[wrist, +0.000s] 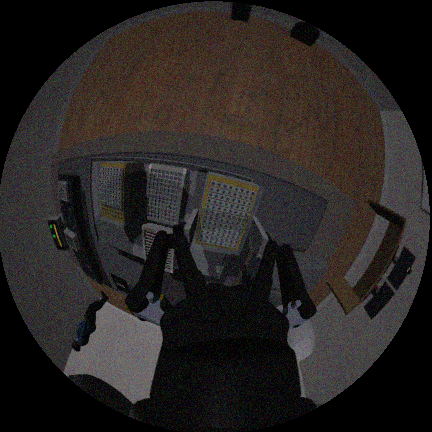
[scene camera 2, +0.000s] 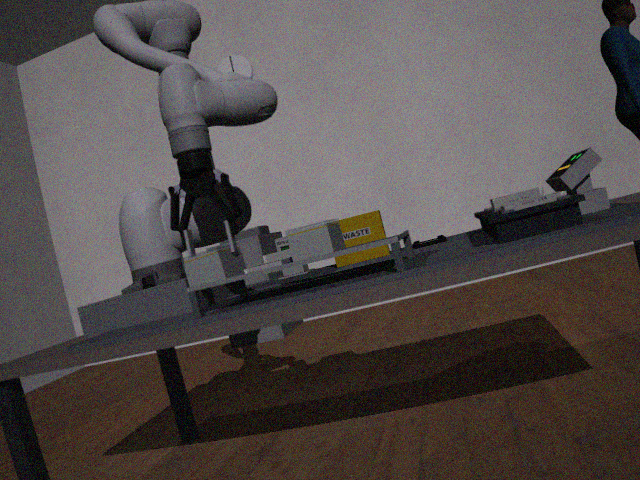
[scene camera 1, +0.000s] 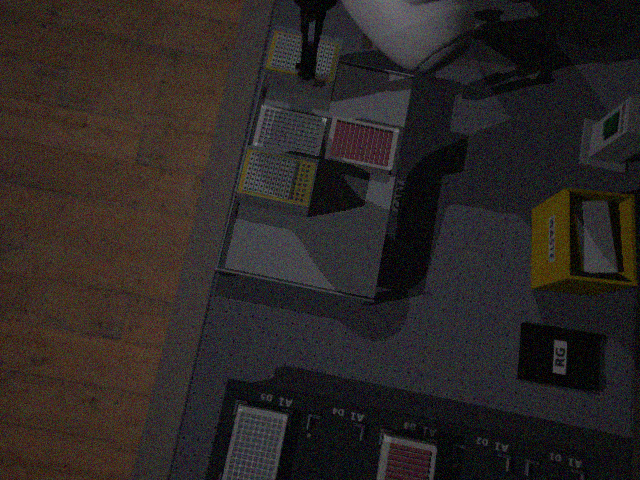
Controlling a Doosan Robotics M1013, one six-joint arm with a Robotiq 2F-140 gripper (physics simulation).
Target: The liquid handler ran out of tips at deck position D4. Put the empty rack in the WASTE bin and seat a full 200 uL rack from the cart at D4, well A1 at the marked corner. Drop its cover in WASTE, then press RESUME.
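Places are measured from the arm's base along level axes (x left, y back, z up), in centimetres.
Pixels of known places: gripper, fingertip midpoint: point(wrist: 223, 220); arm's base, link origin: point(wrist: 278, 299) point(scene camera 2: 162, 283).
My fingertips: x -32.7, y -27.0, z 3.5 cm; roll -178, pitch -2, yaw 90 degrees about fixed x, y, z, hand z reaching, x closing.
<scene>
Ahead of a thing's pixels: the offset from my fingertips to its top centre. "spot": to the spot under its first point.
My gripper point(scene camera 1: 309, 57) point(scene camera 2: 212, 251) point(wrist: 223, 220) is shut across the narrow width of a yellow-rimmed rack @(dz +1.7, dx -0.8, dy +0.0 cm) point(scene camera 1: 281, 51) point(scene camera 2: 204, 271) point(wrist: 227, 200) full of tips, one finger at each long side. The rack sits level at the cart's far end; whether a clear cover is on it is too dark to tell. Deck position D4 point(scene camera 1: 330, 454) holds no rack in scene camera 1, and its lower part is cut off. The yellow WASTE bin @(dz +1.8, dx +52.3, dy -29.5 cm) point(scene camera 1: 542, 222) point(scene camera 2: 361, 221) has a pale boxy item @(dz +0.0, dx +52.3, dy -29.1 cm) point(scene camera 1: 599, 237) inside. A tilted touchscreen @(spot: dz +1.2, dx +20.9, dy -86.5 cm) point(scene camera 2: 568, 162) point(wrist: 56, 234) shows green and yellow marks; its text is unreadable.
On the cart @(dz -5.1, dx +3.8, dy -18.9 cm) point(scene camera 1: 351, 258) stand a white-rimmed rack @(dz -4.3, dx -2.2, dy -12.7 cm) point(scene camera 1: 290, 130) point(wrist: 166, 194), a red rack @(dz -2.5, dx +11.2, dy -14.4 cm) point(scene camera 1: 364, 143) point(wrist: 159, 247) and a partly filled yellow rack @(dz +1.4, dx -3.5, dy -23.4 cm) point(scene camera 1: 276, 175) point(wrist: 112, 192). Racks stand at D5 @(dz -4.7, dx -3.2, dy -68.5 cm) point(scene camera 1: 255, 444) and D3 @(spot: dz -4.6, dx +21.9, dy -68.4 cm) point(scene camera 1: 408, 459). A black RG block @(dz -10.3, dx +50.9, dy -49.7 cm) point(scene camera 1: 535, 356) lies near the bin.
</scene>
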